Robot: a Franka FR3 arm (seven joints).
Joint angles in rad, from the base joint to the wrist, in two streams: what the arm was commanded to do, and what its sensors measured. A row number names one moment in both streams.
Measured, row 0:
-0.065, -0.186, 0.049, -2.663, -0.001, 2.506, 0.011
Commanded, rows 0 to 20:
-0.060, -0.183, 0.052, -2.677, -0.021, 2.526, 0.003
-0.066, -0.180, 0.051, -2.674, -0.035, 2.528, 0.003
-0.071, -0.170, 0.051, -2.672, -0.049, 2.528, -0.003
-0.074, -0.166, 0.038, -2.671, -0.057, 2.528, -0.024
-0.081, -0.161, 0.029, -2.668, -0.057, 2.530, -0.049
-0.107, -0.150, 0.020, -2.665, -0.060, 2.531, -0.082
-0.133, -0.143, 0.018, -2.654, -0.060, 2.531, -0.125
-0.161, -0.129, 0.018, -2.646, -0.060, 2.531, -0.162
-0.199, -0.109, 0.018, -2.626, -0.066, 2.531, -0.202
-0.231, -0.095, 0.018, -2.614, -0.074, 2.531, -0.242
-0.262, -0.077, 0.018, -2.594, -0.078, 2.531, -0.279
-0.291, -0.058, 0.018, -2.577, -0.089, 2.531, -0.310
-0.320, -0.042, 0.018, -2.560, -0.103, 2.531, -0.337
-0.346, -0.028, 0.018, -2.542, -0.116, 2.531, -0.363
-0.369, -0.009, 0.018, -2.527, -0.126, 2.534, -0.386
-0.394, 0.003, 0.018, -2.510, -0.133, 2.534, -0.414
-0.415, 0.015, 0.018, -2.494, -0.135, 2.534, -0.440
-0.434, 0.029, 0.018, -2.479, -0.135, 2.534, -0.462
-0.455, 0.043, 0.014, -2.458, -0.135, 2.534, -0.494
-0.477, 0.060, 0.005, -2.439, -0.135, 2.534, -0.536
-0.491, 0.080, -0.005, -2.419, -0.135, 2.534, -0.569
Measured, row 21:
-0.424, -0.025, 0.011, -2.489, -0.117, 2.515, -0.470
